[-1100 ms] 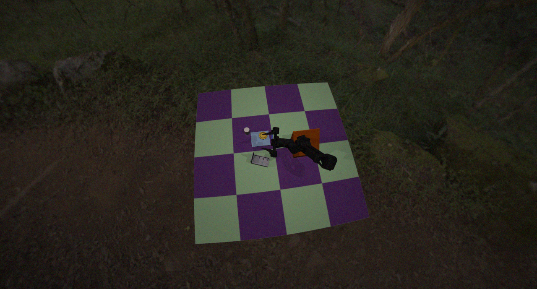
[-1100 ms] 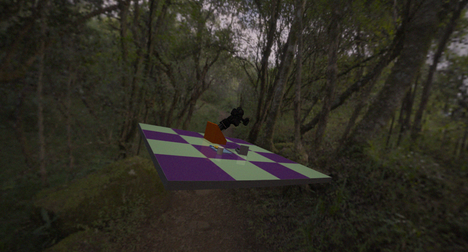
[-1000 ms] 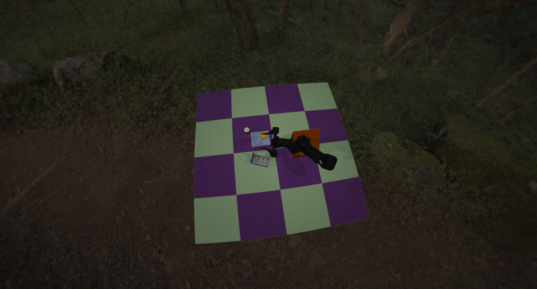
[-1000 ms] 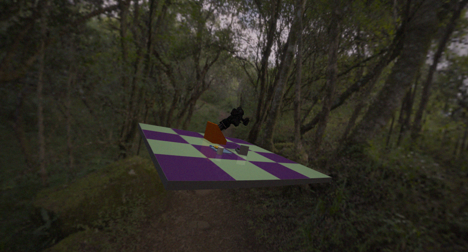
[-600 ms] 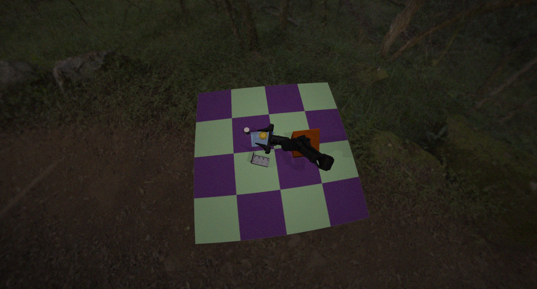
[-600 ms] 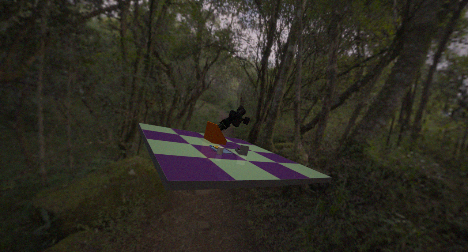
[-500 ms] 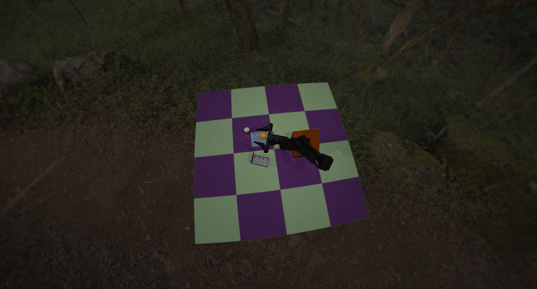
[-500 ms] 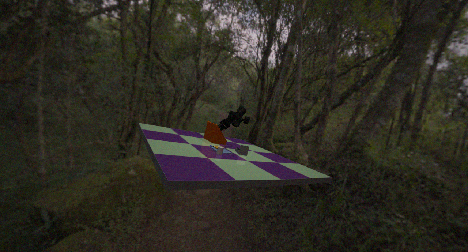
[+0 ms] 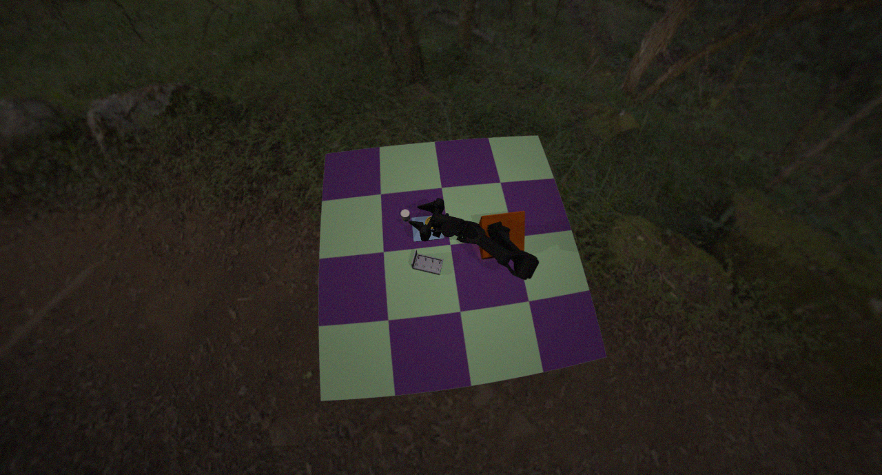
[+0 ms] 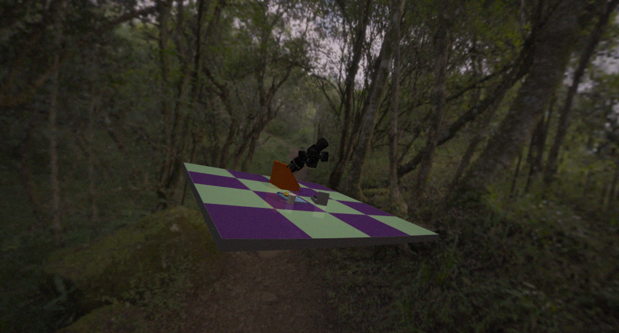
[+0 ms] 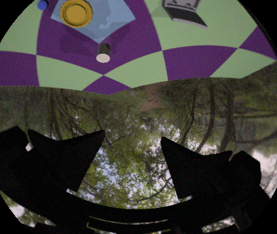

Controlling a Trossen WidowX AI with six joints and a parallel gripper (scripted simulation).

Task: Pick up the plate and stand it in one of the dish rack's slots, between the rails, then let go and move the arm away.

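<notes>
Right now my gripper tip is 25 cm above the yellow plate, 9 cm past it and 6 cm to the left of it. Also, from my gripper tip: grey dish rack (24 cm below, 14 cm to the left, 2 cm behind); then white cylinder (24 cm below, 12 cm to the right, 3 cm ahead); then light blue mat (26 cm below, 7 cm behind, 4 cm to the right).
</notes>
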